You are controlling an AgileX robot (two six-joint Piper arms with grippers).
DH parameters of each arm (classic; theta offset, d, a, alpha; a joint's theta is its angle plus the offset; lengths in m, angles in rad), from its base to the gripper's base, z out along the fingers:
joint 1: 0 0.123 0 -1.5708
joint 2: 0.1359 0 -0.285 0
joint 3: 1.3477 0 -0.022 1.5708
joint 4: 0 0.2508 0 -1.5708
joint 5: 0 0 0.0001 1.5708
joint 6: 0 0.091 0 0
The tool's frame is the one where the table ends.
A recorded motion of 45 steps. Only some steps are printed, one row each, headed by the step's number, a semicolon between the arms.
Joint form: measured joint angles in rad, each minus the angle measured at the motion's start. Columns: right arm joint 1, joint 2, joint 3, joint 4, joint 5, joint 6; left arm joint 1, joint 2, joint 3, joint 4, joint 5, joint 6.
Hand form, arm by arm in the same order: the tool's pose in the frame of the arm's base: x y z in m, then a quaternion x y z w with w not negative. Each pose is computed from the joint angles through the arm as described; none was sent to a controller.
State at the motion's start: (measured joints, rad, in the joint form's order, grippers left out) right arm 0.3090 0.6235 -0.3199 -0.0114 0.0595 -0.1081; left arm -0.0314 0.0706 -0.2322 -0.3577 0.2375 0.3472
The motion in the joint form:
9: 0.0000 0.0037 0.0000 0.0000 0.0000 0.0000; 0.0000 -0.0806 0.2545 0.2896 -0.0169 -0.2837
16: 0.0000 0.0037 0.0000 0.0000 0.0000 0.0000; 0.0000 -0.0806 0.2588 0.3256 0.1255 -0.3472
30: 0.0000 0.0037 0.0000 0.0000 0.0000 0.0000; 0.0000 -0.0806 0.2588 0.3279 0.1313 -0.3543
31: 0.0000 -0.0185 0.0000 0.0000 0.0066 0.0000; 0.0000 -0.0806 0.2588 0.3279 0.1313 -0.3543
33: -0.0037 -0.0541 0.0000 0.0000 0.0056 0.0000; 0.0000 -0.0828 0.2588 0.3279 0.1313 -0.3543
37: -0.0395 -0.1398 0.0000 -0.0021 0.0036 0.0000; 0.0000 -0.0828 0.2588 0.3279 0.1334 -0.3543
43: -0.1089 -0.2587 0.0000 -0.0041 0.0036 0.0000; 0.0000 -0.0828 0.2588 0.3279 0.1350 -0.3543
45: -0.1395 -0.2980 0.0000 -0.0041 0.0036 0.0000; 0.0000 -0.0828 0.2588 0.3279 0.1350 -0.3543
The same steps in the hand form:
9: 0.1248 0.0398 0.2615 -0.16962 0.78052 0.05666 0.59900; 0.0557 -0.0031 0.1862 0.01563 0.75637 -0.01687 0.65374
16: 0.1248 0.0398 0.2615 -0.16962 0.78052 0.05666 0.59900; 0.0529 -0.0027 0.1721 0.00396 0.80251 -0.02289 0.59619
30: 0.1248 0.0398 0.2615 -0.16962 0.78052 0.05666 0.59900; 0.0528 -0.0026 0.1716 0.00179 0.80425 -0.02402 0.59380
31: 0.1217 0.0388 0.2638 -0.16859 0.77592 0.05722 0.60519; 0.0528 -0.0026 0.1716 0.00179 0.80425 -0.02402 0.59380
33: 0.1170 0.0368 0.2683 -0.16478 0.76523 0.05745 0.61966; 0.0527 -0.0026 0.1717 0.00179 0.80360 -0.02404 0.59469
37: 0.1059 0.0292 0.2785 -0.14637 0.74040 0.04816 0.65426; 0.0526 -0.0026 0.1715 0.00181 0.80422 -0.02403 0.59384
43: 0.0888 0.0179 0.2904 -0.11478 0.70514 0.02642 0.69922; 0.0526 -0.0026 0.1714 0.00183 0.80470 -0.02403 0.59320
45: 0.0828 0.0141 0.2938 -0.10194 0.69308 0.01604 0.71344; 0.0526 -0.0026 0.1714 0.00183 0.80470 -0.02403 0.59320

